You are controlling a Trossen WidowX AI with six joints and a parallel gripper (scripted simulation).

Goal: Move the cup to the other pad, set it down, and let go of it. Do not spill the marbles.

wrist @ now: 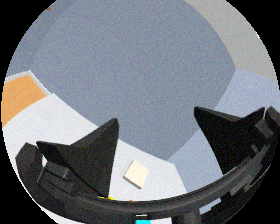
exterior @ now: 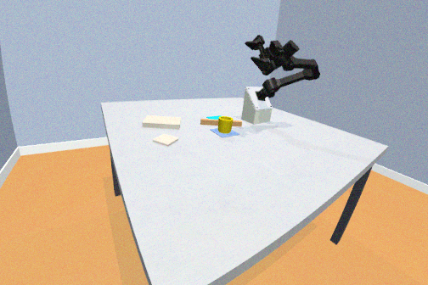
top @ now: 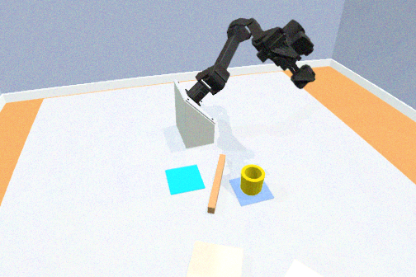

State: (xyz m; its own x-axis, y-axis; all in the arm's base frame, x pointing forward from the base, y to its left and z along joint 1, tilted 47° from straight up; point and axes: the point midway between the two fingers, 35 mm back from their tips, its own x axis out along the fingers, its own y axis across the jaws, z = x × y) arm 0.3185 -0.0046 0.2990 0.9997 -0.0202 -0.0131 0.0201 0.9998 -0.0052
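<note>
Right now my gripper tip is 10 mm past the yellow cup, 100 mm to the left of it and 360 mm above it. From my gripper tip the other things lie so: cyan pad: 90 mm behind, 290 mm to the right, 400 mm below; wooden bar: 50 mm behind, 190 mm to the right, 390 mm below; blue pad: 100 mm to the right, 400 mm below.
</note>
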